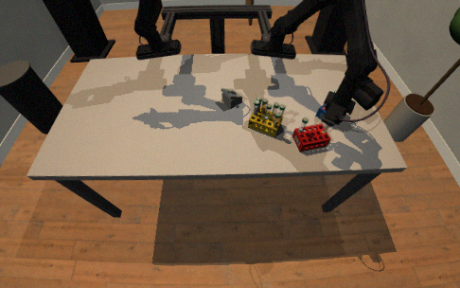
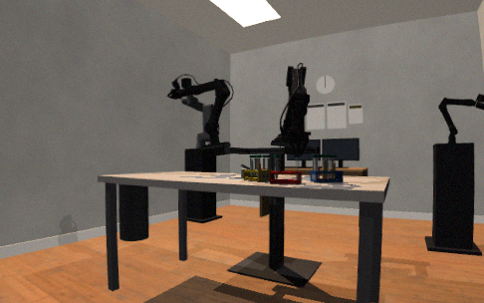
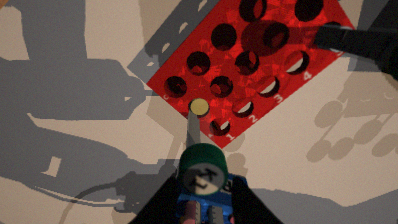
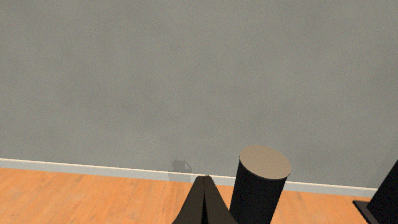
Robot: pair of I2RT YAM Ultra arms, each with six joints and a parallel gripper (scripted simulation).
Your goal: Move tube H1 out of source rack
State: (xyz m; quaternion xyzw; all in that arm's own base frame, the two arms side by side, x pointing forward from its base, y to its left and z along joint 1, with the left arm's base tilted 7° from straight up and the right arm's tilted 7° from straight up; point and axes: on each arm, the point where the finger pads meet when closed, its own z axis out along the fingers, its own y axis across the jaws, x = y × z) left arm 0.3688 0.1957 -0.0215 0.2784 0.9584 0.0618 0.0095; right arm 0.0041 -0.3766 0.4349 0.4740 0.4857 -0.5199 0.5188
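Observation:
My left hand is 2 cm short of the red rack QR, 5 cm to the left of it and 11 cm above it. Also, from my left hand: blue rack RA 13 cm behind, 9 cm to the left, 11 cm below; tube 1 cm ahead, 10 cm to the right, 6 cm below; yellow rack RB 7 cm behind, 24 cm to the right, 11 cm below.

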